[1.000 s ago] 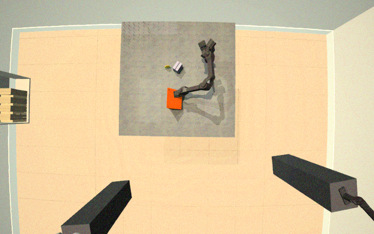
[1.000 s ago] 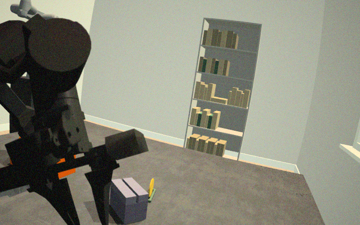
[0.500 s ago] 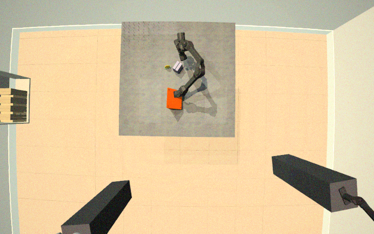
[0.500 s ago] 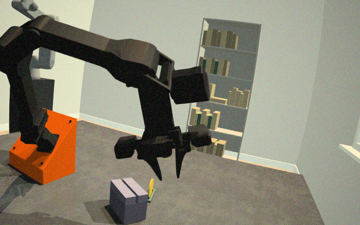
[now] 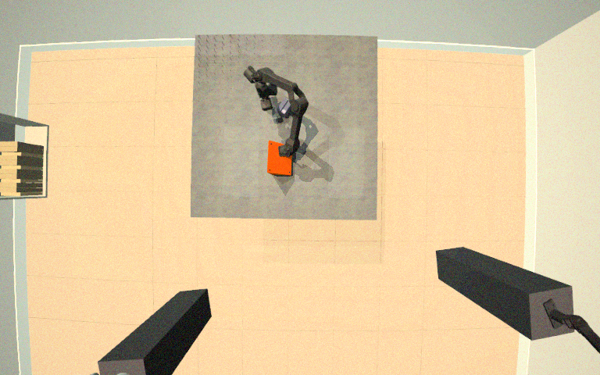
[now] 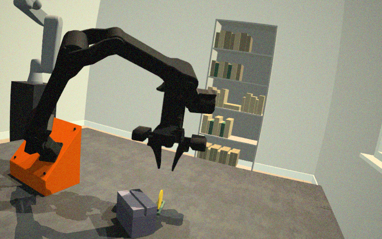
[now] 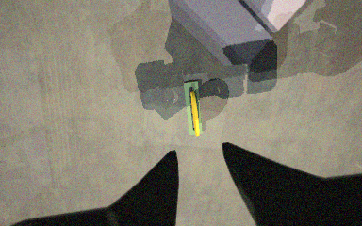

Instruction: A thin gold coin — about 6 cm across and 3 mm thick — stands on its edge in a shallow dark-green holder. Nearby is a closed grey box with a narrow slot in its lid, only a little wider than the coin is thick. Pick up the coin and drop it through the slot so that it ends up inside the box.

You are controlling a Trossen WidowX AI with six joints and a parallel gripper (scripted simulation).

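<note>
Now: gripper tip 90 mm above the gold coin.
</note>
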